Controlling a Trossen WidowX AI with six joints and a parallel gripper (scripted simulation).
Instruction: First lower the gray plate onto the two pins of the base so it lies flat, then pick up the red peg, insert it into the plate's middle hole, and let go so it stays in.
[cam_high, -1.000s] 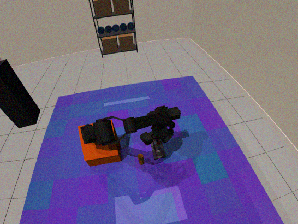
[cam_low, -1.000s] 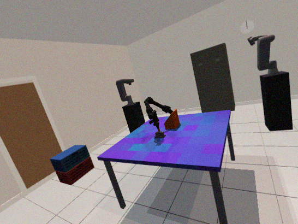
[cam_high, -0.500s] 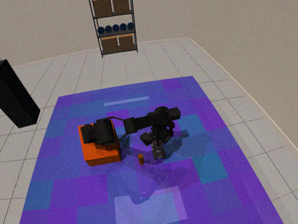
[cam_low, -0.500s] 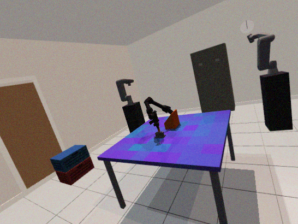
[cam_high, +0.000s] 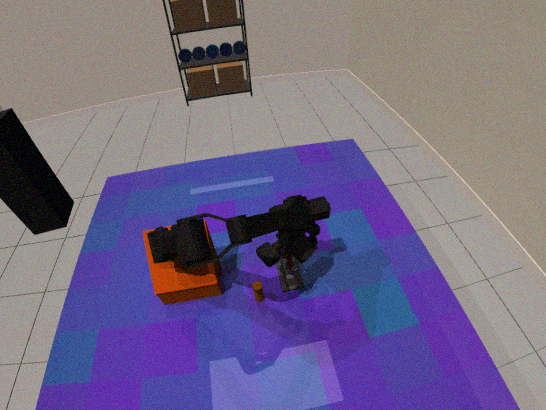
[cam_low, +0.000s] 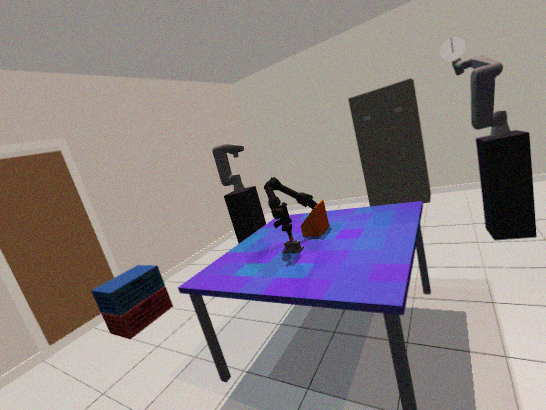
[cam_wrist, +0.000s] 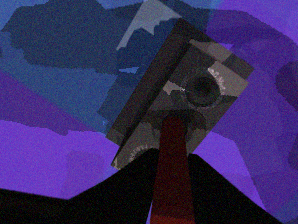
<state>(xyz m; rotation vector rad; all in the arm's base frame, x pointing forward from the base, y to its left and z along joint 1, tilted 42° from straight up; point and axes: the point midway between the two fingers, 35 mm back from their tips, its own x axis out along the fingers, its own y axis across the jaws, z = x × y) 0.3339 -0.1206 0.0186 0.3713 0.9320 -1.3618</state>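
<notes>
My gripper tip is right at the red peg. Also, from my gripper tip: orange cylinder (11 cm behind, 5 cm to the right, 6 cm below); dark gray base (9 cm below); gray plate (5 cm below).
</notes>
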